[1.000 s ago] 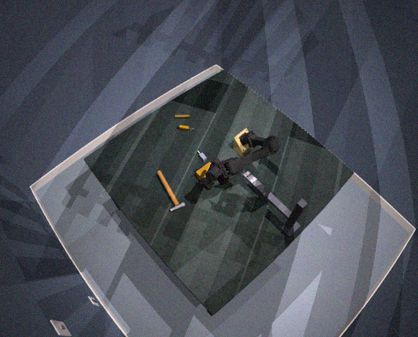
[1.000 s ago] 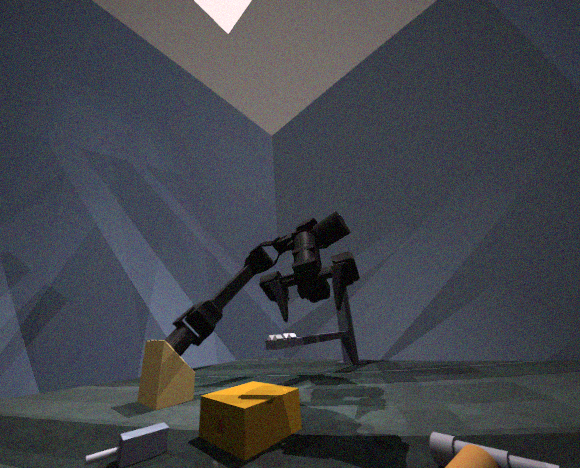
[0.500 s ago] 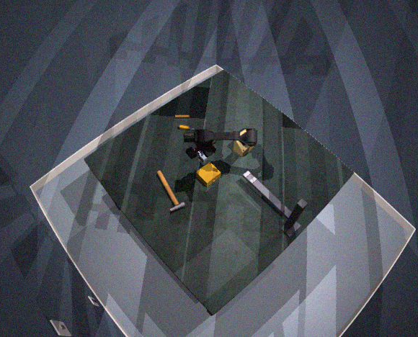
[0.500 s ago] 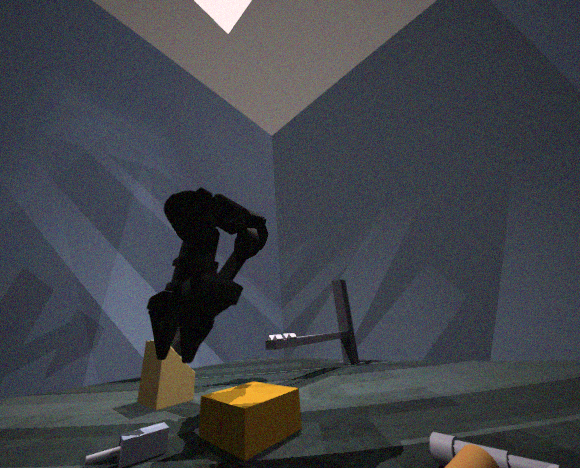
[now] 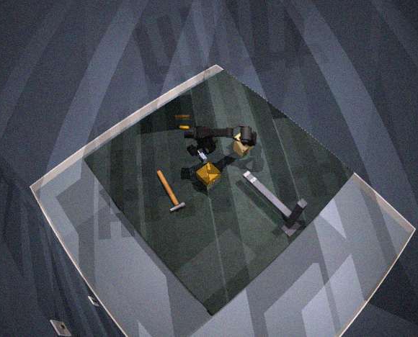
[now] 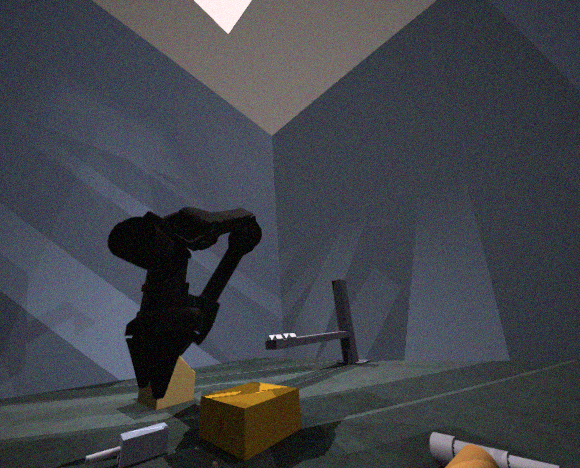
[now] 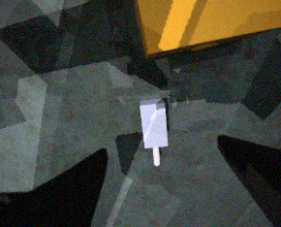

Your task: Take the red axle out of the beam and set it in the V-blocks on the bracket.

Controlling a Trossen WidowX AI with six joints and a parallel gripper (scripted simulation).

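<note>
The small grey block lies 6 cm below my gripper tip, 2 cm to the right of it and 1 cm behind it. Round my gripper tip: yellow beam (12 cm to the left, 6 cm ahead, 4 cm below).
</note>
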